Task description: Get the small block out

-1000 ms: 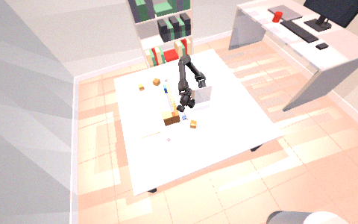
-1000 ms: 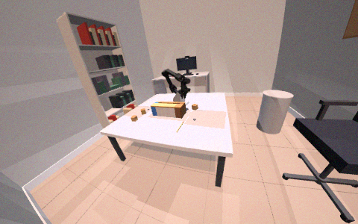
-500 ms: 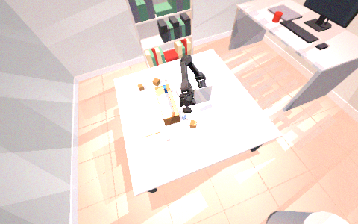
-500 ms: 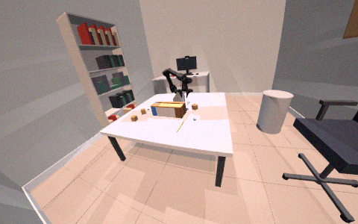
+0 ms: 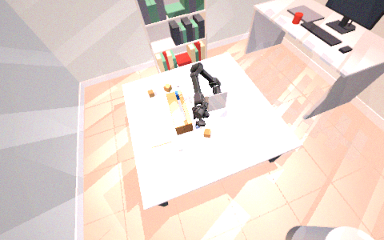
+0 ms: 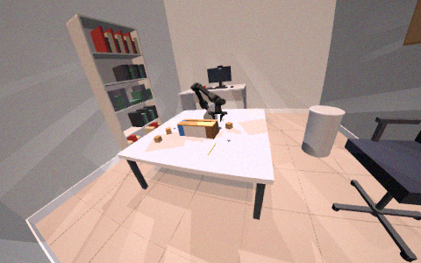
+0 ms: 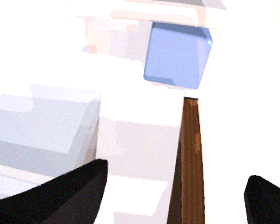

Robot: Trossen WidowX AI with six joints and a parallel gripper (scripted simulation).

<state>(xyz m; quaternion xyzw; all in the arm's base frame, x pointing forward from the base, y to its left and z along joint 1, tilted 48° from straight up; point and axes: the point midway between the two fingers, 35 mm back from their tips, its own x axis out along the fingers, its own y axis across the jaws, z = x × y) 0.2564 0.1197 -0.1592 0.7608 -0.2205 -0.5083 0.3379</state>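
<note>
Now: gripper tip 2 cm past the small blue block and 8 cm above it. The rest, counted from my gripper tip: clear-fronted box: 6 cm ahead, 17 cm to the right, 3 cm below; thin stick: 32 cm ahead, 6 cm to the left, 9 cm below.
</note>
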